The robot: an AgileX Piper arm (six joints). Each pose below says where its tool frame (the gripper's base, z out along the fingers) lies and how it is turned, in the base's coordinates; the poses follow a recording.
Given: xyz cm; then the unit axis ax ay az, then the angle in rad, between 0 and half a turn.
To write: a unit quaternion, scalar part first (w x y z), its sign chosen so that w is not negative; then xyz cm. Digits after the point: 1 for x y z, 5 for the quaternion.
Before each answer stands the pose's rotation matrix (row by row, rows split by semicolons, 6 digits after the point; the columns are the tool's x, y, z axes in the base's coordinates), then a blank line. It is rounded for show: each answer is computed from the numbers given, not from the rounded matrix.
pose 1, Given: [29.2 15.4 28.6 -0.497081 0.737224 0.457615 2.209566]
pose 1, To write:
-0.201802 -0.952333 0.228773; -0.217559 0.271330 0.937576; -0.954958 0.139433 -0.261944

[0.44933 -0.44408 0.65861 0.40882 29.2 15.4 28.6]
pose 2, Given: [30.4 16.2 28.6 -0.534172 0.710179 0.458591 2.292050]
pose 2, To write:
-0.186569 -0.974250 0.126605; -0.285466 0.177066 0.941890; -0.940054 0.139586 -0.311150

[0.41211 -0.48670 0.64707 0.41784 30.4 16.2 28.6]
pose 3, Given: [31.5 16.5 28.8 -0.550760 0.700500 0.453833 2.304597]
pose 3, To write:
-0.163217 -0.981212 0.102870; -0.307149 0.149623 0.939826; -0.937560 0.121800 -0.325799

[0.40639 -0.50323 0.64005 0.41467 31.5 16.5 28.8]
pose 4, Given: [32.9 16.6 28.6 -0.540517 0.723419 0.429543 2.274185]
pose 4, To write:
-0.165678 -0.971527 0.169371; -0.316341 0.215025 0.923955; -0.934066 0.099500 -0.342959

[0.42023 -0.49047 0.65644 0.38977 32.9 16.6 28.6]
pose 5, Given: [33.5 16.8 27.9 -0.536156 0.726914 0.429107 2.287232]
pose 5, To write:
-0.180460 -0.969293 0.167049; -0.322070 0.218706 0.921107; -0.929357 0.112422 -0.351648

[0.41431 -0.48798 0.66159 0.39055 33.5 16.8 27.9]
